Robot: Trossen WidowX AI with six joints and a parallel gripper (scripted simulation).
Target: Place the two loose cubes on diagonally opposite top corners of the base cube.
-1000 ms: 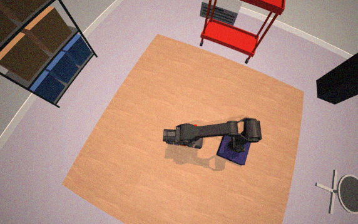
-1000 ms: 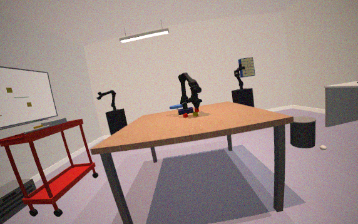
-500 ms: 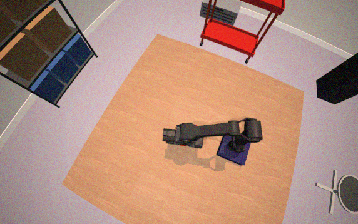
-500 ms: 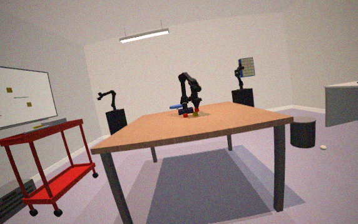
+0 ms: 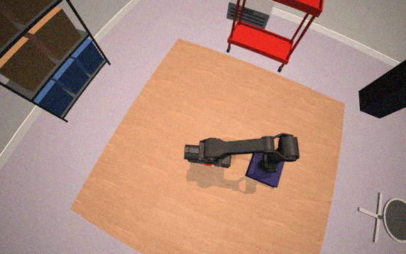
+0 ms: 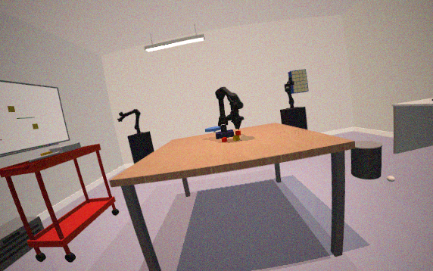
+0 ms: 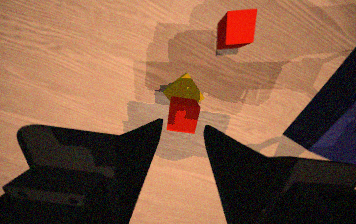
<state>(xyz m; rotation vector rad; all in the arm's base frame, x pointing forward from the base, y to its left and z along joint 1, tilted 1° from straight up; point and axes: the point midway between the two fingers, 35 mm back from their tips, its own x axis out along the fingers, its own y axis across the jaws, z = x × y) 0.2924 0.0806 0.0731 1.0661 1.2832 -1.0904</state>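
My gripper tip is now 2 cm to the left of the yellow base cube and 7 cm above it.
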